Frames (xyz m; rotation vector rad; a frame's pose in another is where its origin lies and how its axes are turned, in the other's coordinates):
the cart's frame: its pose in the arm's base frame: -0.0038 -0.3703 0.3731 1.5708 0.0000 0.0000
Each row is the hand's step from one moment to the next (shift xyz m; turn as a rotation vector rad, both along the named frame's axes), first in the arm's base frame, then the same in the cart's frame.
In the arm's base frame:
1: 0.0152 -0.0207 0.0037 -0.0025 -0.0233 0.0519
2: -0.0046 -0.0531 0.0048 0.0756 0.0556 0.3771
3: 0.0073 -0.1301 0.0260 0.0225 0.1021 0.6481
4: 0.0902 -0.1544 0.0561 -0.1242 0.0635 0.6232
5: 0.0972 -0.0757 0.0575 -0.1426 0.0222 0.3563
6: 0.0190 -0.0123 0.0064 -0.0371 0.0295 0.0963
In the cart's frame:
1: 0.0152 0.0037 0.0207 -0.0025 0.0519 0.0233
2: -0.0046 0.0048 0.0531 0.0756 0.3771 -0.0556
3: 0.0073 0.0260 0.1301 0.0225 0.6481 -0.1021
4: 0.0902 0.0561 0.1544 -0.1242 0.6232 -0.0635
5: 0.0972 0.0575 0.0757 -0.1426 0.3563 -0.0222
6: 0.0190 0.0064 0.0123 -0.0371 0.0963 -0.0295

